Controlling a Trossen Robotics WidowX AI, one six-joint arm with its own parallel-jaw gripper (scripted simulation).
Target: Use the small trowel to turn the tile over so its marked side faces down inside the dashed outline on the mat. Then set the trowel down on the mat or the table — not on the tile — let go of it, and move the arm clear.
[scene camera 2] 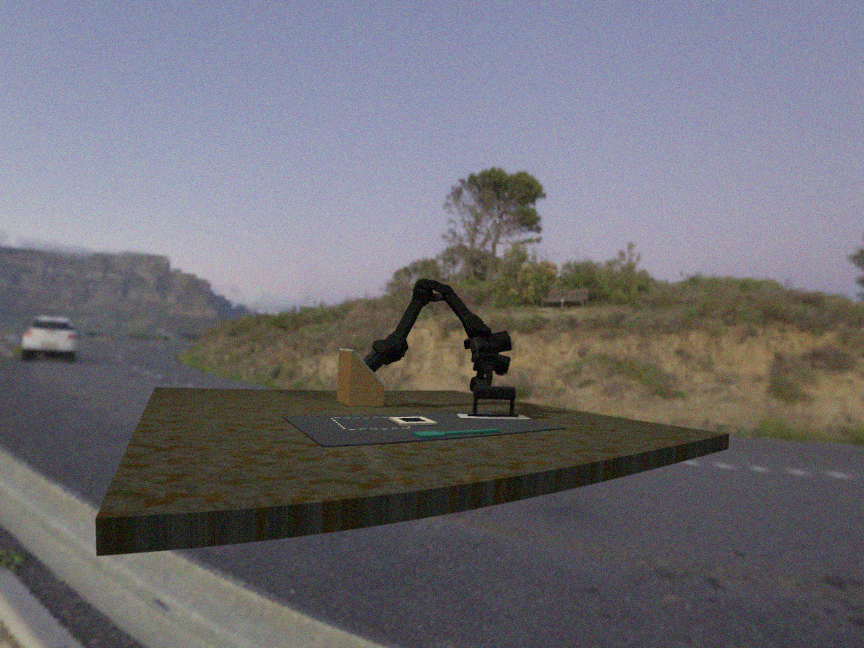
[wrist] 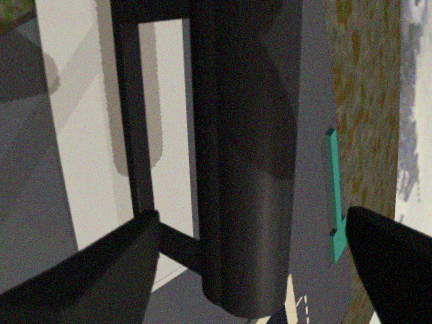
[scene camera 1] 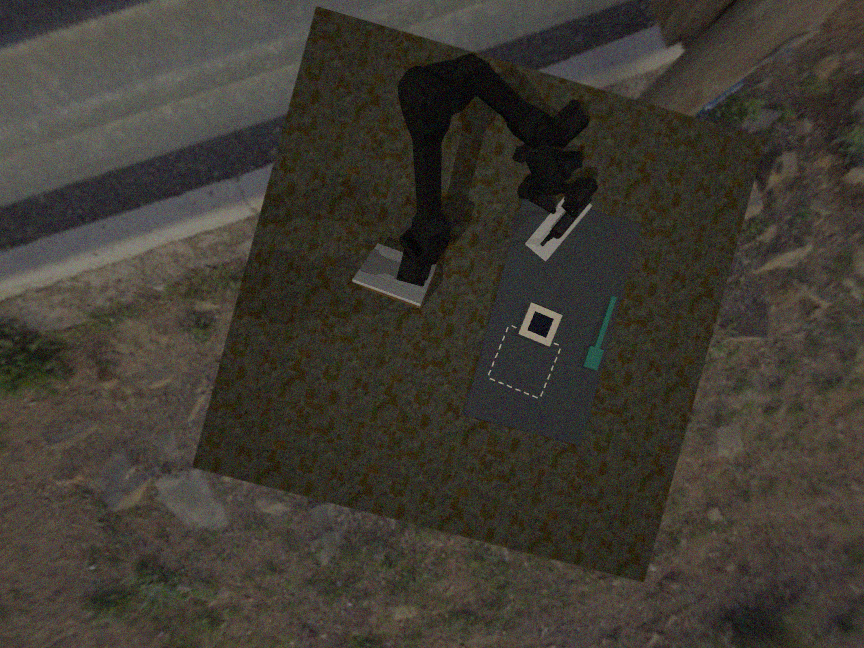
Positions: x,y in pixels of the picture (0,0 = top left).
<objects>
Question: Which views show the trowel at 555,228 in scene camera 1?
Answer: Scene camera 2, the wrist view and scene camera 1: all of them.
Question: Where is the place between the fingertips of my gripper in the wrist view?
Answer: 253,221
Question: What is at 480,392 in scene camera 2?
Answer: A trowel.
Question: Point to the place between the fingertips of my gripper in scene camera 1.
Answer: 564,214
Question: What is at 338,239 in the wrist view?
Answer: A green trowel.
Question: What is my gripper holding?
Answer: Nothing.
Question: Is my gripper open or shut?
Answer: Open.
</objects>
